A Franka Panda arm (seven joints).
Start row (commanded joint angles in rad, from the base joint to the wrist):
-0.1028 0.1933 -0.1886 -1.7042 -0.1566 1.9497 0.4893
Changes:
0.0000 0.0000 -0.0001 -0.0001 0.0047 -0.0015 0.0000
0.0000 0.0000 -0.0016 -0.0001 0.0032 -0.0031 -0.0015
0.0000 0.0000 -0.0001 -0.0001 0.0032 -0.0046 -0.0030
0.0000 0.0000 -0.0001 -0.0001 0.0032 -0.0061 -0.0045
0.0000 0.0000 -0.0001 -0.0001 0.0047 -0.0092 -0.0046
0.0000 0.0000 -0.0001 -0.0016 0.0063 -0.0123 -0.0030
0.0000 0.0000 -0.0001 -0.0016 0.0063 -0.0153 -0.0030
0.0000 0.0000 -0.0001 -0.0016 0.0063 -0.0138 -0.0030
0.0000 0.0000 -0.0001 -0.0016 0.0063 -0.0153 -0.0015
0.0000 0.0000 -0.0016 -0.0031 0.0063 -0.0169 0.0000
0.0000 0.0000 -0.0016 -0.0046 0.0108 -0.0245 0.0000
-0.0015 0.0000 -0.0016 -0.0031 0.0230 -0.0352 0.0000
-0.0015 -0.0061 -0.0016 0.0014 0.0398 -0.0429 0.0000
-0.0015 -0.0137 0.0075 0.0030 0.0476 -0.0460 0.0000
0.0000 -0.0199 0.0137 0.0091 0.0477 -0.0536 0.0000
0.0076 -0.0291 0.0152 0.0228 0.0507 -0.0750 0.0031
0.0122 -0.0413 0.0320 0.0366 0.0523 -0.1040 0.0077
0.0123 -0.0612 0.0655 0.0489 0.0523 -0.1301 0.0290
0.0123 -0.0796 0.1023 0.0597 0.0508 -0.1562 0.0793
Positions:
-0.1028 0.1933 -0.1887 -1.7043 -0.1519 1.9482 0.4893
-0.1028 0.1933 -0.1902 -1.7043 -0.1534 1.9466 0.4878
-0.1028 0.1933 -0.1887 -1.7043 -0.1534 1.9451 0.4863
-0.1028 0.1933 -0.1887 -1.7043 -0.1534 1.9436 0.4848
-0.1028 0.1933 -0.1887 -1.7043 -0.1519 1.9405 0.4847
-0.1028 0.1933 -0.1887 -1.7058 -0.1503 1.9374 0.4863
-0.1028 0.1933 -0.1887 -1.7058 -0.1503 1.9344 0.4863
-0.1028 0.1933 -0.1887 -1.7058 -0.1503 1.9359 0.4863
-0.1028 0.1933 -0.1887 -1.7058 -0.1503 1.9344 0.4878
-0.1028 0.1933 -0.1902 -1.7073 -0.1503 1.9328 0.4893
-0.1028 0.1933 -0.1902 -1.7088 -0.1458 1.9252 0.4893
-0.1043 0.1933 -0.1902 -1.7073 -0.1336 1.9145 0.4893
-0.1043 0.1872 -0.1902 -1.7028 -0.1168 1.9068 0.4893
-0.1043 0.1796 -0.1811 -1.7012 -0.1090 1.9037 0.4893
-0.1028 0.1734 -0.1749 -1.6951 -0.1089 1.8961 0.4893
-0.0952 0.1642 -0.1734 -1.6814 -0.1059 1.8747 0.4924
-0.0906 0.1520 -0.1566 -1.6676 -0.1043 1.8457 0.4970
-0.0905 0.1321 -0.1231 -1.6553 -0.1043 1.8196 0.5183
-0.0905 0.1137 -0.0863 -1.6445 -0.1058 1.7935 0.5686

